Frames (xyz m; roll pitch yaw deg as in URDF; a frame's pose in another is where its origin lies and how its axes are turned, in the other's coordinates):
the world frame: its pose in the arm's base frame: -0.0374 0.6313 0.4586 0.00 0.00 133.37
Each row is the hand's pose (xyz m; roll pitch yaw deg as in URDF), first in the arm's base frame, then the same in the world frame.
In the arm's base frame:
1: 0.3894 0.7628 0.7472 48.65 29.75 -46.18
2: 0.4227 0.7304 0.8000 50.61 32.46 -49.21
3: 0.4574 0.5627 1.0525 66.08 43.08 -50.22
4: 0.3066 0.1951 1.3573 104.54 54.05 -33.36
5: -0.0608 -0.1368 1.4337 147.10 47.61 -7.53
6: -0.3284 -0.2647 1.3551 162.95 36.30 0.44
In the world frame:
1: -0.1975 -0.4006 0.2886 48.65 29.75 -179.55
2: -0.2439 -0.4025 0.3414 50.61 32.46 177.42
3: -0.3897 -0.3126 0.5939 66.08 43.08 176.41
4: -0.5533 0.0495 0.8987 104.54 54.05 -166.73
5: -0.5423 0.5445 0.9751 147.10 47.61 -140.90
6: -0.4515 0.8268 0.8965 162.95 36.30 -132.93

